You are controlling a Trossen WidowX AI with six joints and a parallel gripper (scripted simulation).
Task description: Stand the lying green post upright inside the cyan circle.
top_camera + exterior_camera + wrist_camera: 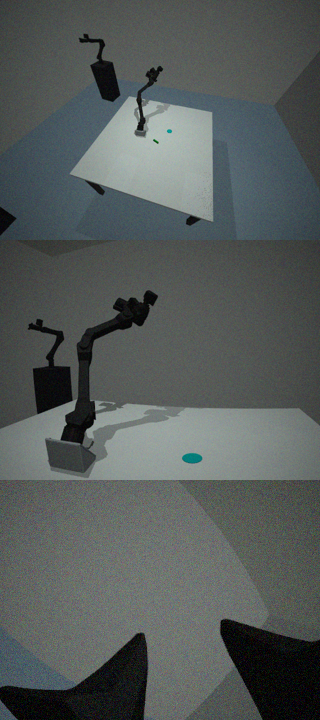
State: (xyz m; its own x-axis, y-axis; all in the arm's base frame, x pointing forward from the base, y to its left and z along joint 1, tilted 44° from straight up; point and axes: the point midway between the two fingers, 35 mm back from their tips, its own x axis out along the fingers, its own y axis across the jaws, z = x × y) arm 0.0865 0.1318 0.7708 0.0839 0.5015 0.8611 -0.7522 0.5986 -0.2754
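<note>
Right now my gripper tip is 240 mm short of the green post, 700 mm to the left of it and 530 mm above it. Also, from my gripper tip: cyan circle: 340 mm ahead, 490 mm to the right, 540 mm below.
</note>
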